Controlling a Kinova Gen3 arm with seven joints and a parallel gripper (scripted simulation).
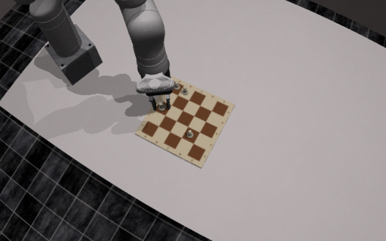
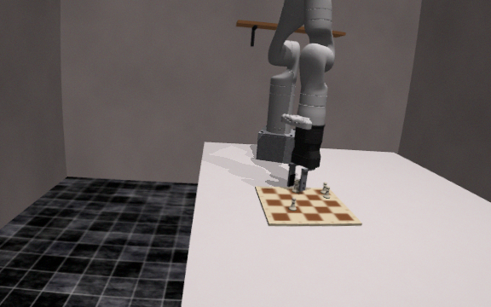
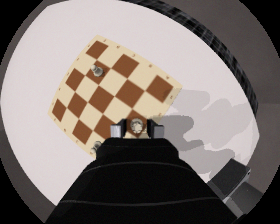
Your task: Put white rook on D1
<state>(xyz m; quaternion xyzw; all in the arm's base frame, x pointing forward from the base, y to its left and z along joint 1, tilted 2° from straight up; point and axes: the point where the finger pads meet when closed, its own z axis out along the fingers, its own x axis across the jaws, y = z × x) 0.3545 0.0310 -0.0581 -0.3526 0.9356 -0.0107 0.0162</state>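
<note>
Right now the chessboard is 80 mm ahead of my hand, 30 mm below it and 10 mm to the left of it.
</note>
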